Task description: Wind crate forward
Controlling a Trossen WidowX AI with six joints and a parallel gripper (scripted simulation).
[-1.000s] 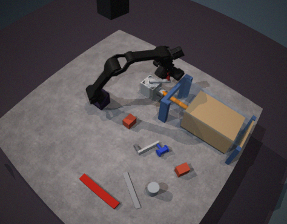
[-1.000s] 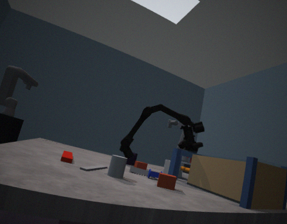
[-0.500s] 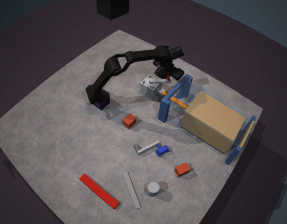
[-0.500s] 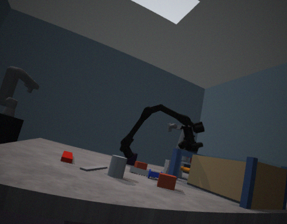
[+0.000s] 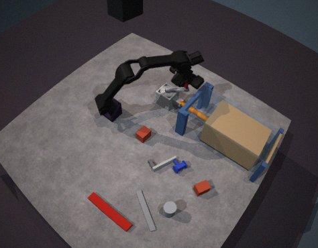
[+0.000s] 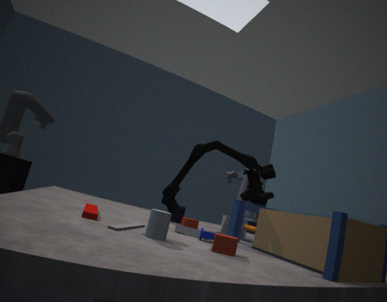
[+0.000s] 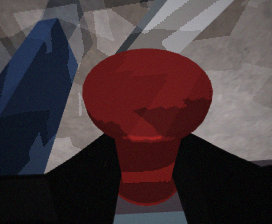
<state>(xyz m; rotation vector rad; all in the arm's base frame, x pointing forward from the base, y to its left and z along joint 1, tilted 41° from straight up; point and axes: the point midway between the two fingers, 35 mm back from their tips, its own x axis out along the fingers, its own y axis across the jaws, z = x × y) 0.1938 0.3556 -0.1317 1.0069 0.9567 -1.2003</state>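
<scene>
Right now the winch handle with red knob is 20 mm behind my gripper tip, 50 mm to the right of it and 30 mm below it. The rest, counted from my gripper tip: blue t-shaped piece: 250 mm ahead, 340 mm to the right, 120 mm below; grey strip: 310 mm ahead, 600 mm to the right, 130 mm below; grey winch: 80 mm behind, 110 mm to the right, 100 mm below.
</scene>
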